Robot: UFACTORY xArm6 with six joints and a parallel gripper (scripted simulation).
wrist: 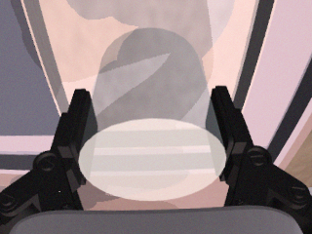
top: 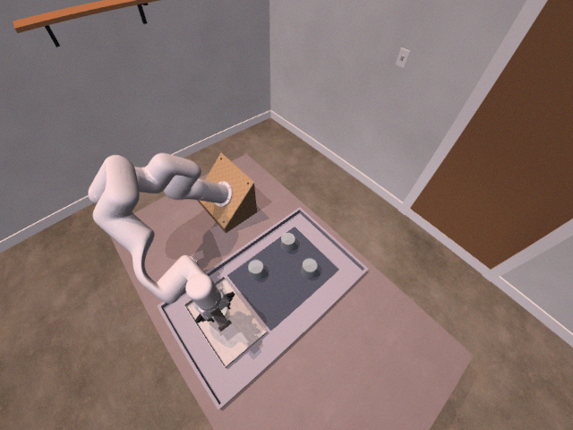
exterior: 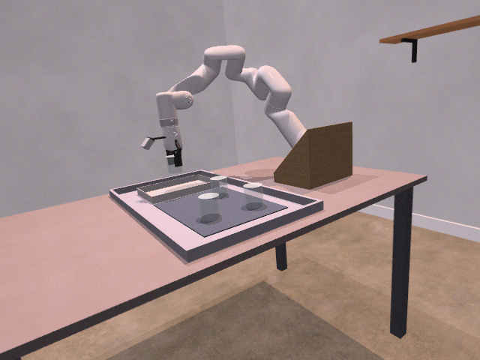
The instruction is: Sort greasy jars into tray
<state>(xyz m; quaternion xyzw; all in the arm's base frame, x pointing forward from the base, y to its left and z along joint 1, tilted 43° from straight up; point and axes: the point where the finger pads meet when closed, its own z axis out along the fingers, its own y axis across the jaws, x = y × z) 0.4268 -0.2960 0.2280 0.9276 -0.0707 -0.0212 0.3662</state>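
Right now the pale tray is 120 mm below my hand. The rest, counted from my hand: dark drying mat: 320 mm to the left, 130 mm below, 40 mm ahead.
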